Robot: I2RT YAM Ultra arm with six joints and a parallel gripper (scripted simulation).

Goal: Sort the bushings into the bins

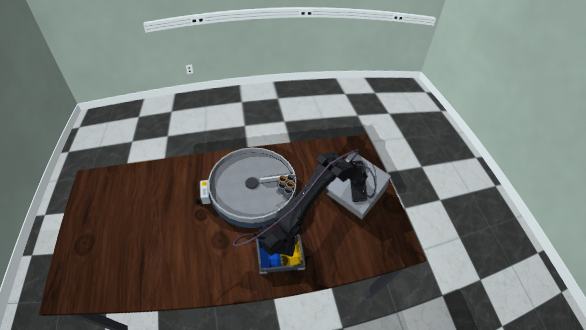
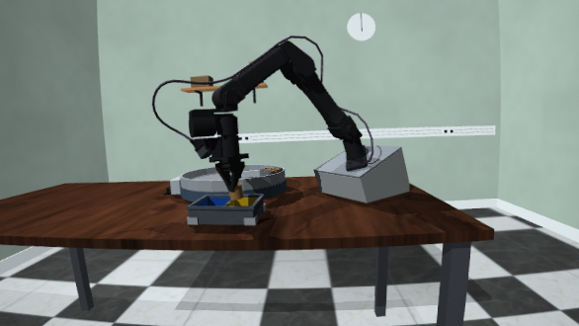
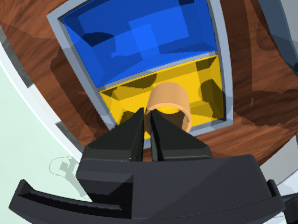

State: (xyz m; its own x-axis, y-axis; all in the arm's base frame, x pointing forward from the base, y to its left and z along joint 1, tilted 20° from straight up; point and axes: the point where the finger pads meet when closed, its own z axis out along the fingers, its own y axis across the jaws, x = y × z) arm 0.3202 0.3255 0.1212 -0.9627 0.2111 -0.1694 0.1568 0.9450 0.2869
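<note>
Now: hand 60 mm above the bin tray, 20 mm short of it and 10 mm to the left of it. The rest, counted from my hand: grey turntable 360 mm to the right, 180 mm ahead, 40 mm below; then yellow bin 70 mm below, 20 mm to the right, 20 mm behind; then blue bin 70 mm below, 70 mm ahead.
</note>
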